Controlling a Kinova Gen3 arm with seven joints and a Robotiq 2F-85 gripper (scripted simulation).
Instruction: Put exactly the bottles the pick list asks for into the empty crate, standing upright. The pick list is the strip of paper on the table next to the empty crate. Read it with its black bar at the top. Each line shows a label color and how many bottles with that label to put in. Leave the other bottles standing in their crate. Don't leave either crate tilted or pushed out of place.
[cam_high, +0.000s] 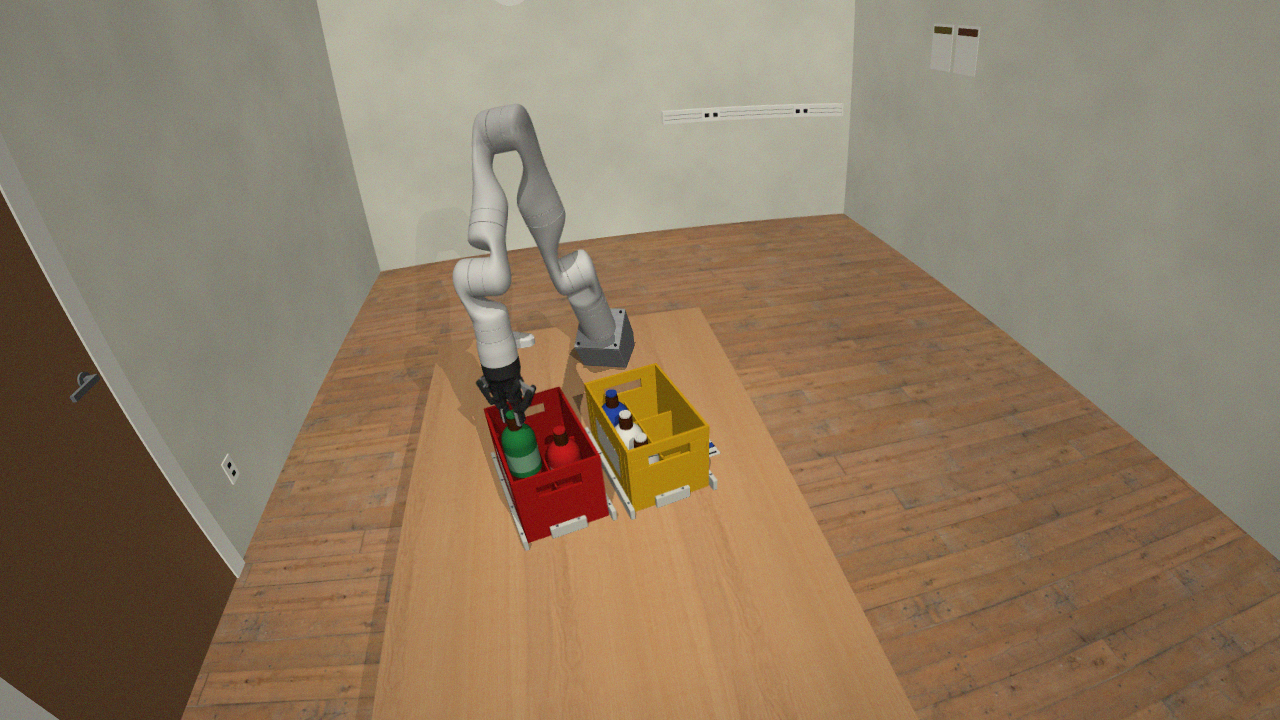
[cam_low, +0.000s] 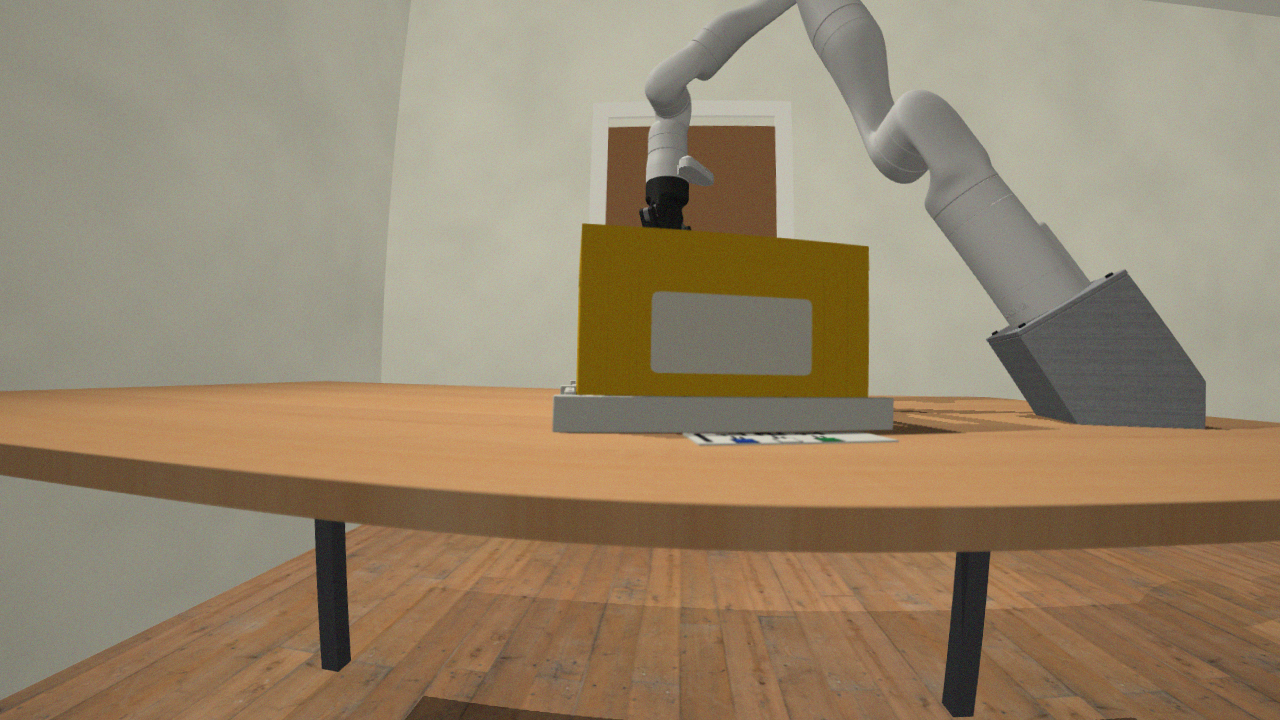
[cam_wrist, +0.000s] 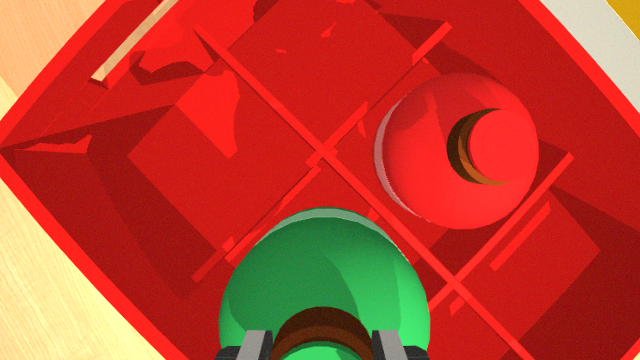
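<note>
The green bottle is 7 cm below my hand. From my hand the other things lie so: red bottle: 15 cm below, 9 cm to the left, 1 cm behind; then red crate: 15 cm below, 4 cm to the left, 1 cm behind; then blue bottle: 23 cm to the left, 15 cm below, 10 cm behind.
</note>
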